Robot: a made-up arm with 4 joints. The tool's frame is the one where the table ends.
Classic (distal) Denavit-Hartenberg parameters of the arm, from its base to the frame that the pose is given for. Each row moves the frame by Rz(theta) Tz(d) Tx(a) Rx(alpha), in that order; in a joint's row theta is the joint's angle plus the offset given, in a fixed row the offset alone. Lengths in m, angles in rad.
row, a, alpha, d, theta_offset
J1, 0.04, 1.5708, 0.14, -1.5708
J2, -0.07, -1.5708, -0.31, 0
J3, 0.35, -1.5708, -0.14, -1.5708
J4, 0.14, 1.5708, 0.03, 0
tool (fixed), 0, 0, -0.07, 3.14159
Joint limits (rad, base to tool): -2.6..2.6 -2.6..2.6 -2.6..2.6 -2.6..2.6
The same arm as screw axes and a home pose.
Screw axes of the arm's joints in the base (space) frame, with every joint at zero. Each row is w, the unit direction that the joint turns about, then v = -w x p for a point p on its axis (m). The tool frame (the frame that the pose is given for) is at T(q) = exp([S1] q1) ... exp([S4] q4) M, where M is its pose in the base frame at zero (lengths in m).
S1: w 0 0 1 v 0.0000 0.0000 0.0000
S2: w -1 0 0 v 0.0000 -0.1400 -0.0400
S3: w 0 0 1 v 0.0300 -0.3100 0.0000
S4: w 0 -1 0 v 0.0000 0.0000 0.0400
M =
1 0.00001 0 -0.1800
-0.00001 1 0 0.0000
0 0 1 -0.0700
0 0 0 1
Joint limits (deg, base to tool): -148.97..148.97 -148.97..148.97 -148.97..148.97 -148.97..148.97

